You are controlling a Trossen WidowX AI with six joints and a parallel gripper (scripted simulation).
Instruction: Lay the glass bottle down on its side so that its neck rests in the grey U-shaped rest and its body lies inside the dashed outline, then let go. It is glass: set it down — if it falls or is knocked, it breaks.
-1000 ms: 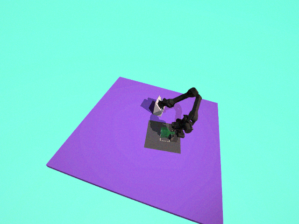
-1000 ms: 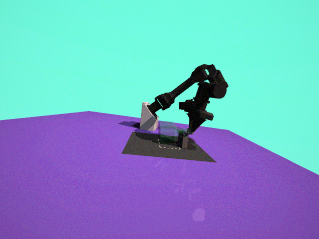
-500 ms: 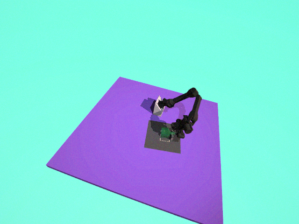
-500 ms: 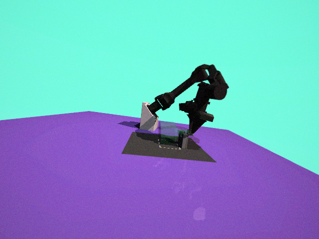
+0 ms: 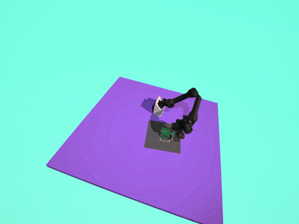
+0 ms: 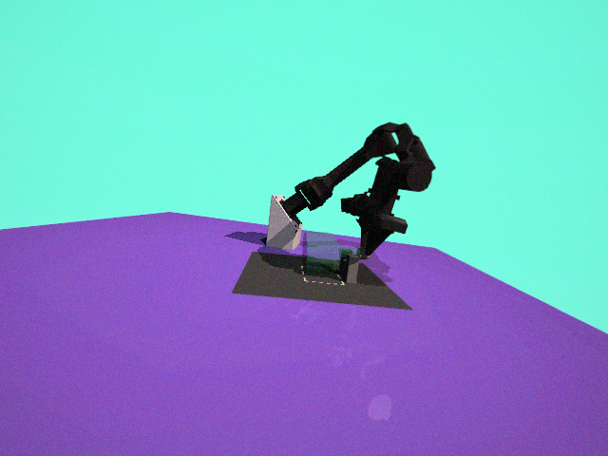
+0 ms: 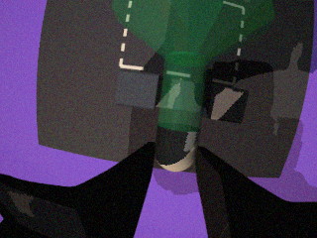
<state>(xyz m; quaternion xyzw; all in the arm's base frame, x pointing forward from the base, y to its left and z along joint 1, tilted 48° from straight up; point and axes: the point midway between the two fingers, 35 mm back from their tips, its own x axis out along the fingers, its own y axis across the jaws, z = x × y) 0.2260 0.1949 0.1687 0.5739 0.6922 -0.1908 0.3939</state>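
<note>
My gripper tip is now 50 mm to the left of the green glass bottle and 20 mm short of it. From my gripper tip the other things lie so: dark grey mat (100 mm to the right, 60 mm below, 30 mm ahead).
</note>
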